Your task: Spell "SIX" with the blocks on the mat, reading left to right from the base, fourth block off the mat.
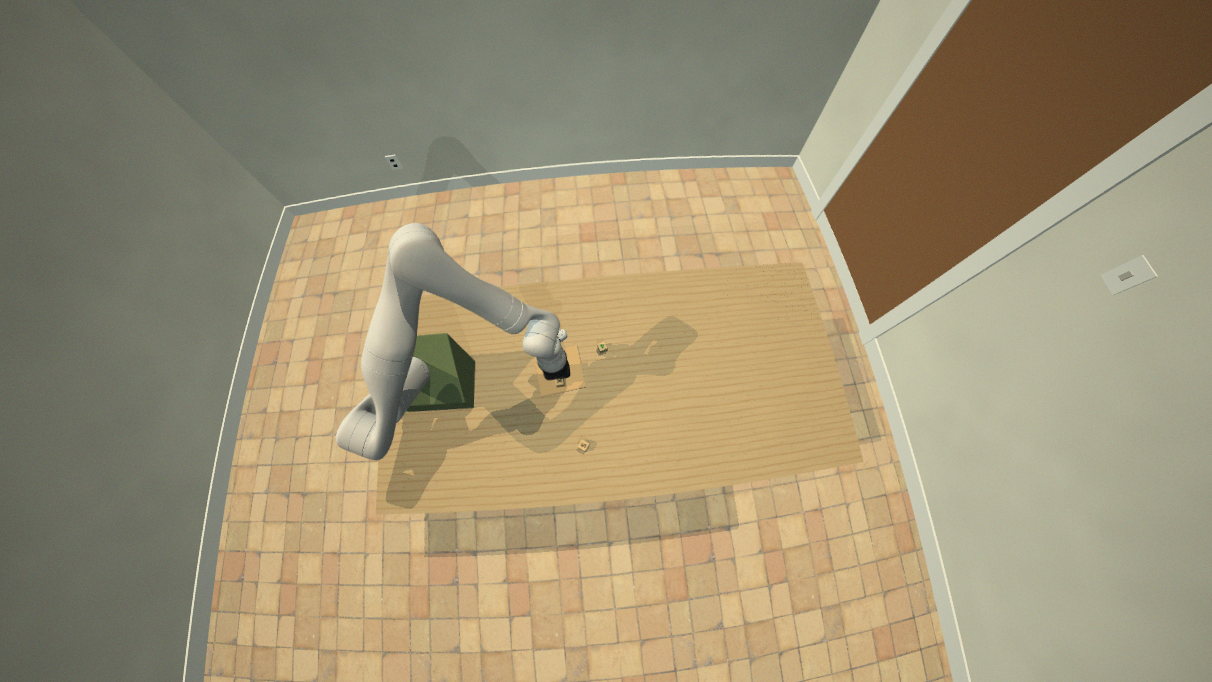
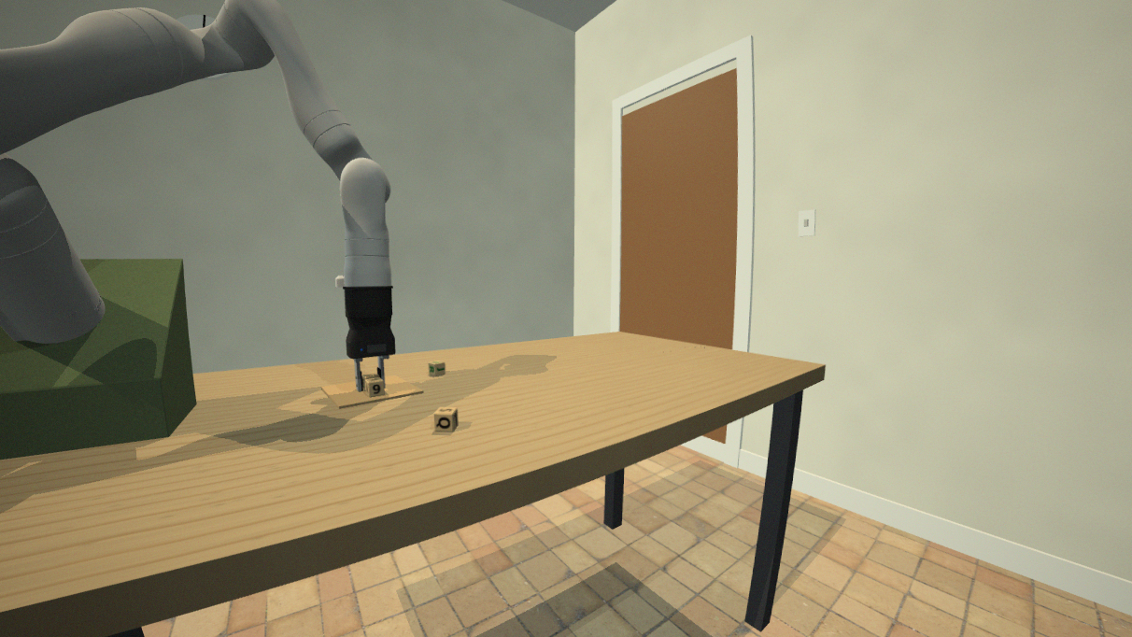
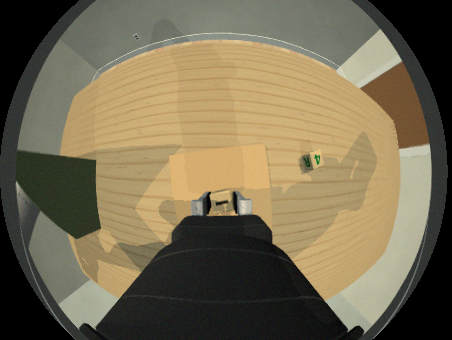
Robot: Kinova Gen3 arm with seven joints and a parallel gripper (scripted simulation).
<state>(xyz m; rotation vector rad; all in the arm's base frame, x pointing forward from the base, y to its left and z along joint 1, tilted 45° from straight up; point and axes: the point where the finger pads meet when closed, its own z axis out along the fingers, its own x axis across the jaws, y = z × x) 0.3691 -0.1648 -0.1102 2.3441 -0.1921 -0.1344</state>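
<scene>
The tan mat is 2 cm below my hand. The rest, counted from my hand: tan block (2 cm ahead, 24 cm to the right, 1 cm below).
</scene>
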